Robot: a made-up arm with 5 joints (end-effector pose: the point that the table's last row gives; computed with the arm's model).
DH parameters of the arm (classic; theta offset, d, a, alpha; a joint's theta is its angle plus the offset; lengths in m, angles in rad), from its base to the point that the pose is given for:
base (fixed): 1.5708 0.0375 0 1.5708
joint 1: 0 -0.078 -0.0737 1.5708
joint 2: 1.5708 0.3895 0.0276 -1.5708
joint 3: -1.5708 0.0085 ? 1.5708
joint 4: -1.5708 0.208 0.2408 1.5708
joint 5: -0.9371 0 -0.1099 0
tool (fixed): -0.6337 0.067 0 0
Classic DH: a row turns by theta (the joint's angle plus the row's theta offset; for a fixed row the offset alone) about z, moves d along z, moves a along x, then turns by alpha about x.
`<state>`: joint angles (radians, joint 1 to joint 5).
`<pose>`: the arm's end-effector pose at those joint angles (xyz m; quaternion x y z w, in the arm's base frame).
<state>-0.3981 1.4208 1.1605 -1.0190 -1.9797</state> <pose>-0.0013 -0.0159 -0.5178 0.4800 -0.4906 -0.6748 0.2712</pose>
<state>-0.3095 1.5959 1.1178 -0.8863 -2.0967</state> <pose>0.0890 0.0048 -0.4912 0.4637 -0.4927 -0.7317 0.0829</pose>
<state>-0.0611 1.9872 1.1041 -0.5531 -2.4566</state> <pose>0.2174 -0.0585 -0.4565 -0.3550 0.4590 0.7246 0.3719</pose>
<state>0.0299 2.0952 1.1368 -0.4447 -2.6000</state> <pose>0.2184 -0.0887 -0.4680 -0.3037 0.4519 0.6763 0.4962</pose>
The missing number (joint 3, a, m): 0.1192
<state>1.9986 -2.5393 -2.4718 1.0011 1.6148</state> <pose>-0.1558 0.1980 -0.0700 -0.7272 0.3358 0.5821 0.1395</pose>
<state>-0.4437 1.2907 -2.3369 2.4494 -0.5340</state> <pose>-0.2099 -0.0931 0.1474 -0.3900 0.5091 0.3204 0.6972</pose>
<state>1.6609 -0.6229 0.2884 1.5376 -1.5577</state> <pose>-0.2067 0.8980 0.0376 0.2828 -0.1413 -0.7620 0.5651</pose>
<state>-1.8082 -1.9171 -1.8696 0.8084 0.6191</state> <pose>-0.1821 -0.0619 0.2381 0.2821 -0.7609 -0.0285 0.5837</pose>
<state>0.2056 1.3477 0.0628 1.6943 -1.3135</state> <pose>-0.1113 0.3313 -0.7536 -0.7315 0.0586 -0.6458 0.2108</pose>
